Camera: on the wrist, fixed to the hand. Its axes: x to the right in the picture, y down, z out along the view.
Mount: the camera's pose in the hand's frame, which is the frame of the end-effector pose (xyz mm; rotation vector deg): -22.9 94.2 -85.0 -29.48 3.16 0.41
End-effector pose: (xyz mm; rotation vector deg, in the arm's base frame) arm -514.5 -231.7 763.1 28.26 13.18 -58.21
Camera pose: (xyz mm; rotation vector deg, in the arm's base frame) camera -442.1 -131.8 725.7 3.07 29.90 -51.23
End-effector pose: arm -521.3 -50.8 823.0 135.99 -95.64 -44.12
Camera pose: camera -565.3 -80.1 940.6 114.94 -72.36 -56.22
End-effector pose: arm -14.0 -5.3 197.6 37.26 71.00 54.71
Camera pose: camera -120.3 12.7 268.3 12.78 56.16 71.29
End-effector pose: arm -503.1 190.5 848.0 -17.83 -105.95 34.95
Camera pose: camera -423.2 279.6 800.0 -38.10 -110.69 6.70
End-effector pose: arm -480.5 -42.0 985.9 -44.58 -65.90 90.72
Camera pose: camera -430.2 -43.7 867.2 -65.83 -88.16 72.77
